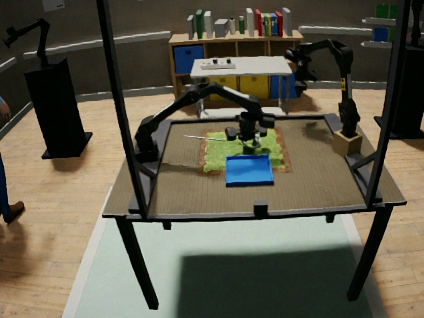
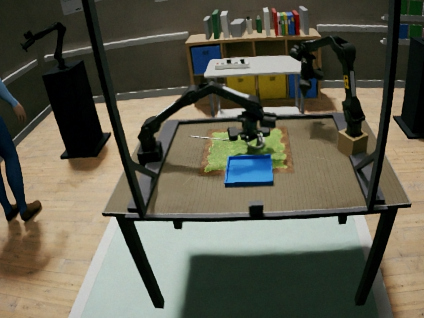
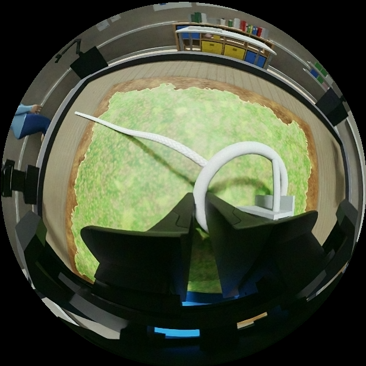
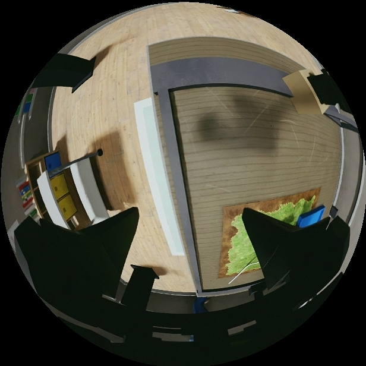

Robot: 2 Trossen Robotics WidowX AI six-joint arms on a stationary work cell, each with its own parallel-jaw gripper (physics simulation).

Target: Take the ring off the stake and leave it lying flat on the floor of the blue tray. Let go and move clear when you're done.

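Frame: origin at the left arm's base, x back, y right, z up, level; centimetres.
Seen in the pictures: left gripper, fingertip midpoint: [image 1: 243, 141] [image 2: 246, 141]; right gripper, fingertip midpoint: [image 1: 298, 93] [image 2: 304, 92]; left arm's base, origin of the base link: [image 1: 145, 147] [image 2: 148, 147]; right arm's base, origin of the base link: [image 1: 348, 133] [image 2: 353, 133].
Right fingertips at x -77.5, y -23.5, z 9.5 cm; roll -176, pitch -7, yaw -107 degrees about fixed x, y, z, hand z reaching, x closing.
Note:
Pixels of each thing's middle, then the offset from my right fingertips to it. Level surfaces: height alone.
- white ring, body centre: [image 2: 255, 140] dy +19.2, dx +28.6, dz -14.1 cm
- blue tray, body centre: [image 2: 249, 169] [image 1: 248, 169] dy +40.4, dx +33.5, dz -15.5 cm
- brown mat, its level: dz -16.6 cm
- wooden block, body centre: [image 2: 352, 142] [image 1: 347, 142] dy +32.6, dx -15.3, dz -11.9 cm
- small black box, body centre: [image 2: 256, 208] [image 1: 260, 207] dy +66.9, dx +33.3, dz -13.5 cm
The white ring [image 3: 245, 147] [image 2: 258, 146] is raised and tilted above the green mat. A white braided rope [image 3: 150, 136] [image 1: 200, 137] trails from it to the left. The stake [image 3: 276, 190], a thin pale post by an angled base plate, shows inside the ring's right side; whether the ring's far side still goes around it is unclear. My left gripper [image 3: 198, 197] [image 1: 246, 143] is shut on the ring's near left side. The blue tray [image 1: 249, 183] [image 2: 249, 184] lies in front of the mat. My right gripper [image 4: 192, 213] [image 1: 307, 84] is open and empty, high over the table's back right.
The green and brown mat [image 1: 215, 162] lies under the left gripper and behind the tray. Dark frame posts [image 1: 120, 100] [image 1: 387, 110] rise at both sides of the table. The right arm stands on a wooden block [image 1: 347, 143]. A small black box [image 1: 260, 208] sits at the front edge.

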